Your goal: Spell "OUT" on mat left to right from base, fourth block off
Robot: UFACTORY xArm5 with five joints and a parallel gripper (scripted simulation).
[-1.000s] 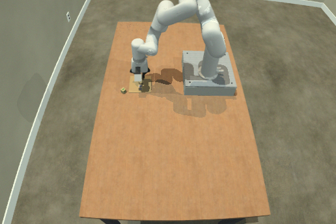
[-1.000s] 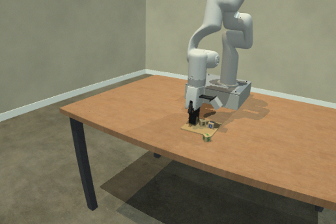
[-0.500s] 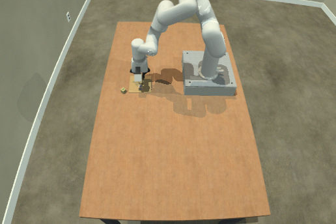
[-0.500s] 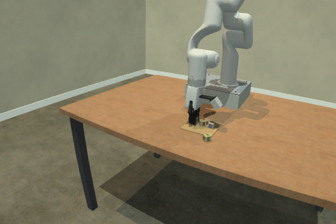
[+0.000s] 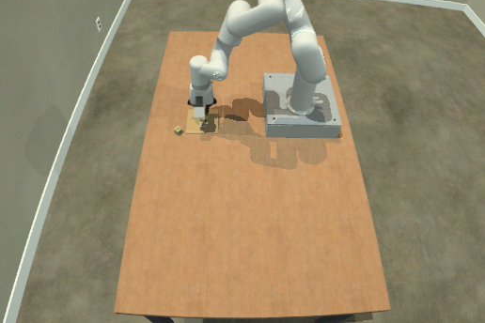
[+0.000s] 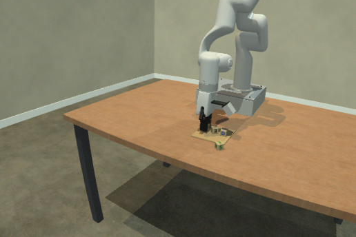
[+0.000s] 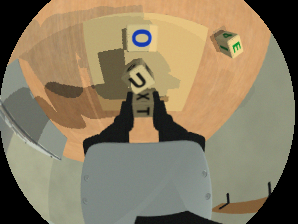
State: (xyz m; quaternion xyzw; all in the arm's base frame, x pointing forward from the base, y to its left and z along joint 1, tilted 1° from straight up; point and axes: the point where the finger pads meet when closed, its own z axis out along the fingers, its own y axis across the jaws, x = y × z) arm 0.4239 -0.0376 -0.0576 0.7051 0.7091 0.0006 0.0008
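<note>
The U block lies 40 mm to the left of my hand and 10 mm below it. Round my hand: tan mat 40 mm to the left, 30 mm below.
</note>
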